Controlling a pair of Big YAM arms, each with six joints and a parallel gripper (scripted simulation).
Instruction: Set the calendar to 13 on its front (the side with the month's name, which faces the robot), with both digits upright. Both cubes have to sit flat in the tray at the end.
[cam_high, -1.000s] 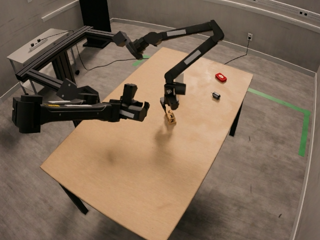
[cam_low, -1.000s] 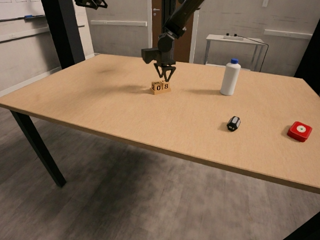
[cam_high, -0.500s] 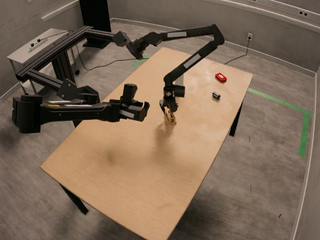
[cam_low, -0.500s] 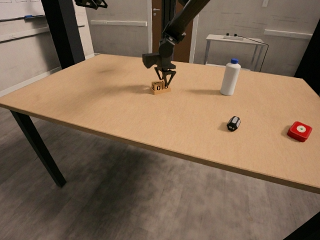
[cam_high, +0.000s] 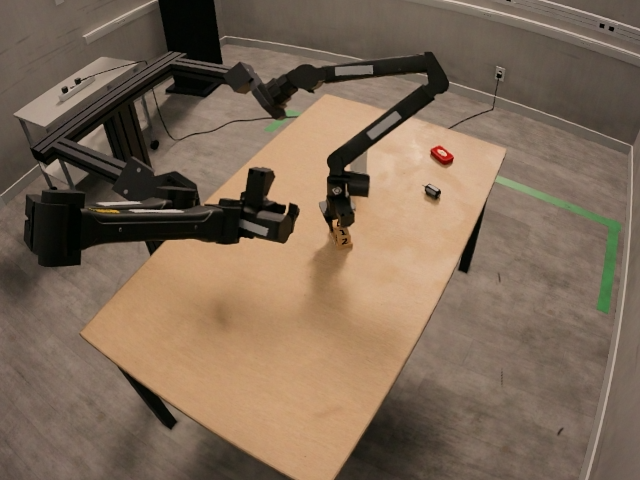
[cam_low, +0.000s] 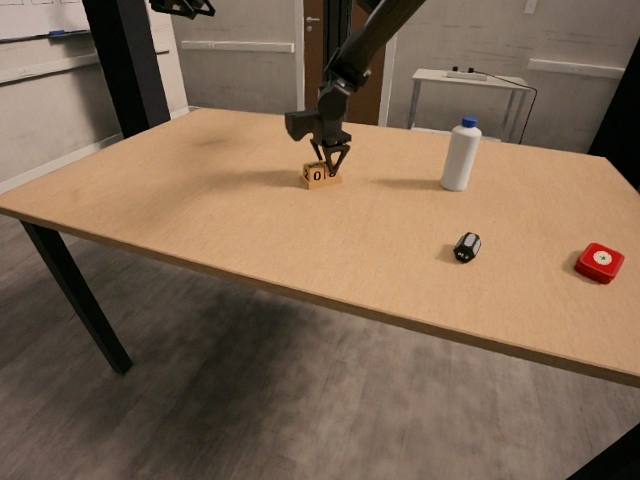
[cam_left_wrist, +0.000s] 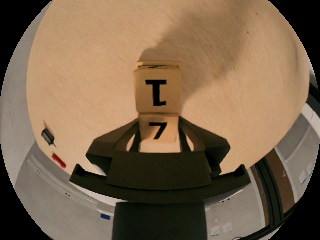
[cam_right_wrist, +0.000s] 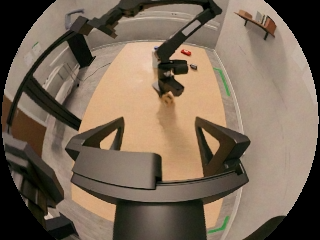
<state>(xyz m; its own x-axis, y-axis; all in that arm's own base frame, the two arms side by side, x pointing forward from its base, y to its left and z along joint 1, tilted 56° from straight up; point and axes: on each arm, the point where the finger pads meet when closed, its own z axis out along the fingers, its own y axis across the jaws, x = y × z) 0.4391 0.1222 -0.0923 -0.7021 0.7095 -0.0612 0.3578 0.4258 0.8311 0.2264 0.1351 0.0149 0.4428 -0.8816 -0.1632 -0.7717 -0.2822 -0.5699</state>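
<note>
Now: the wooden tray 30 mm below my left hand, 20 mm to the right of it and 20 mm ahead of it. Also, from my left hand: white bottle (310 mm to the left, 50 mm above, 40 mm behind); then wooden digit cube (30 mm to the right, 30 mm ahead); then wooden cube (right at my left hand).
</note>
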